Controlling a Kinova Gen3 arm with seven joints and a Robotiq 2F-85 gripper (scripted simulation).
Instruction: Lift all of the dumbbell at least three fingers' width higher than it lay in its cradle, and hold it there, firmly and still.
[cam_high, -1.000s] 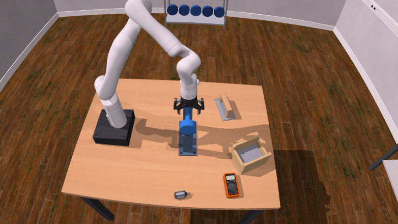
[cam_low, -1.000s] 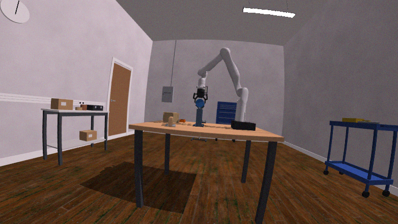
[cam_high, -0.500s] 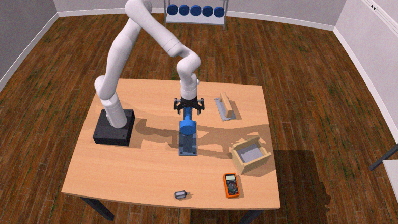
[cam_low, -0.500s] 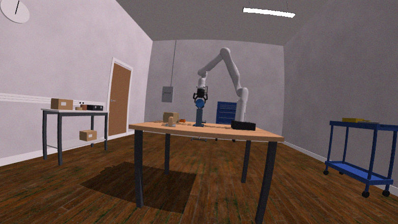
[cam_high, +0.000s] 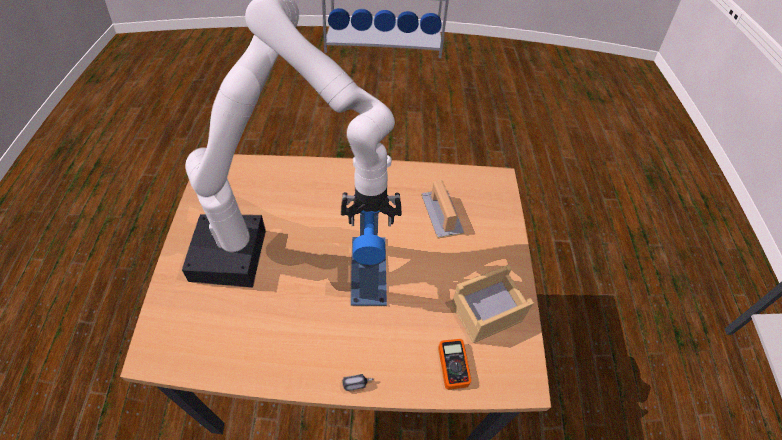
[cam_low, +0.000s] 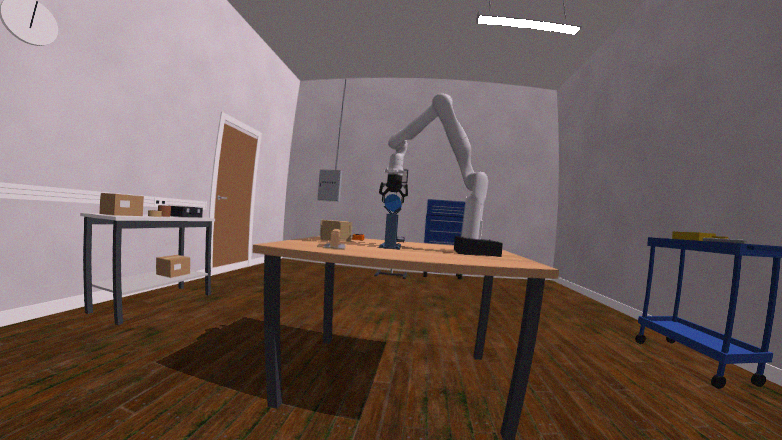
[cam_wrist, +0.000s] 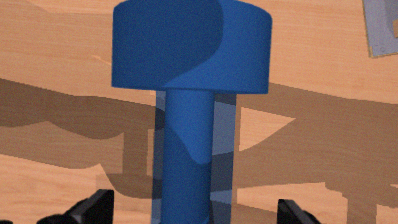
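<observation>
Right now my hand is right at the blue dumbbell. Also, from my hand: dark grey-blue cradle: 130 mm below; then wooden box: 330 mm ahead, 140 mm to the right, 170 mm below.
</observation>
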